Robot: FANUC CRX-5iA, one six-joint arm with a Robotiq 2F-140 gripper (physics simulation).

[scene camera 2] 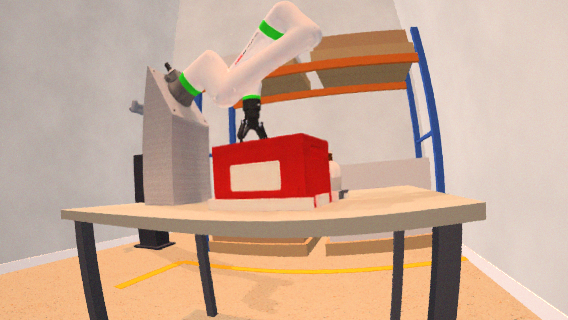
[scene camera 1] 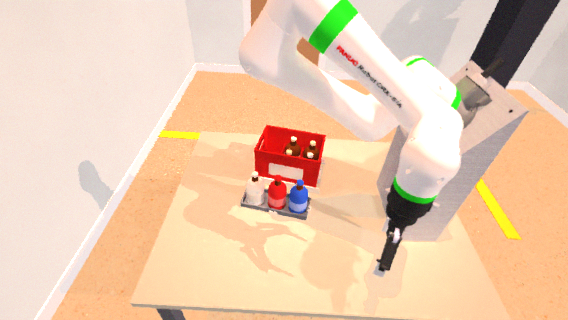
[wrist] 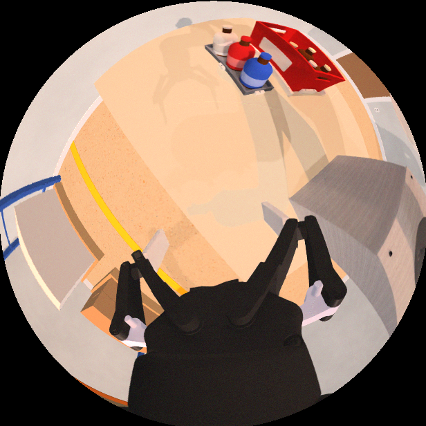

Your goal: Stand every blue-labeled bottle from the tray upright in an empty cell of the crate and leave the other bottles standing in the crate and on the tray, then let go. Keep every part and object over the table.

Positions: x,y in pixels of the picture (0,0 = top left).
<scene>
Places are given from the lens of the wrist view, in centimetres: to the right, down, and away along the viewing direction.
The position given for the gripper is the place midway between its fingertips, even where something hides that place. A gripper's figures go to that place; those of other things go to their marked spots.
gripper [wrist: 212,224]: 0, 1, 20
blue bottle [wrist: 256,70]: 10, -34, 20
</scene>
